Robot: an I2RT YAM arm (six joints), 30 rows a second.
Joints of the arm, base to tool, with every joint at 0 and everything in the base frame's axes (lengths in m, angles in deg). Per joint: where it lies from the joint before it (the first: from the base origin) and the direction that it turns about. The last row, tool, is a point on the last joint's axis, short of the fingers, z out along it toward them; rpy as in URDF.
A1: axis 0 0 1 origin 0 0 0.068
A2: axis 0 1 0 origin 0.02 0.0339 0.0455
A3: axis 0 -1 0 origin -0.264 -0.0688 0
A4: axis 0 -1 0 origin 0.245 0.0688 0.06
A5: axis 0 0 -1 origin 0.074 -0.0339 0.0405
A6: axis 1 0 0 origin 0.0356 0 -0.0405
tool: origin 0 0 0 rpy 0 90 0
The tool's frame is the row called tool.
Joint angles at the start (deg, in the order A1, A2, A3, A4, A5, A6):
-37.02 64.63 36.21 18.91 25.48 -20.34
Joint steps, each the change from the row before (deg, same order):
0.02 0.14 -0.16 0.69 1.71 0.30
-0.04 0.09 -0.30 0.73 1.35 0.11
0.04 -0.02 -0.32 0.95 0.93 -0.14
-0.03 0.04 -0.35 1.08 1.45 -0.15
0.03 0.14 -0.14 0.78 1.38 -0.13
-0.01 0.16 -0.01 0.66 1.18 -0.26
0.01 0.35 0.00 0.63 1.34 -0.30
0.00 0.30 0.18 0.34 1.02 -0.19
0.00 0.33 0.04 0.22 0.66 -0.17
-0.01 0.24 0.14 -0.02 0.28 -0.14
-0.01 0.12 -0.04 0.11 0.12 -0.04
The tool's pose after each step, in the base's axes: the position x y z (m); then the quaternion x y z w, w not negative. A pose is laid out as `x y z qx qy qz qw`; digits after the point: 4 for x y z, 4 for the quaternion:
0.1943 -0.1667 0.2705 0.2599 0.7092 -0.4582 0.4686
0.1934 -0.1673 0.2697 0.2681 0.7037 -0.4653 0.4652
0.1928 -0.1672 0.2696 0.2724 0.6981 -0.4715 0.4649
0.1918 -0.1676 0.2693 0.2798 0.6908 -0.4805 0.4622
0.1913 -0.1680 0.2694 0.2866 0.6848 -0.4883 0.4588
0.1911 -0.1686 0.2699 0.2918 0.6795 -0.4957 0.4555
0.1912 -0.1695 0.2696 0.2973 0.6751 -0.5034 0.4500
0.1915 -0.1704 0.2701 0.3018 0.6715 -0.5091 0.4459
0.1919 -0.1711 0.2694 0.3041 0.6706 -0.5126 0.4416
0.1924 -0.1717 0.2692 0.3047 0.6708 -0.5143 0.4389
0.1925 -0.1719 0.2687 0.3051 0.6709 -0.5150 0.4378

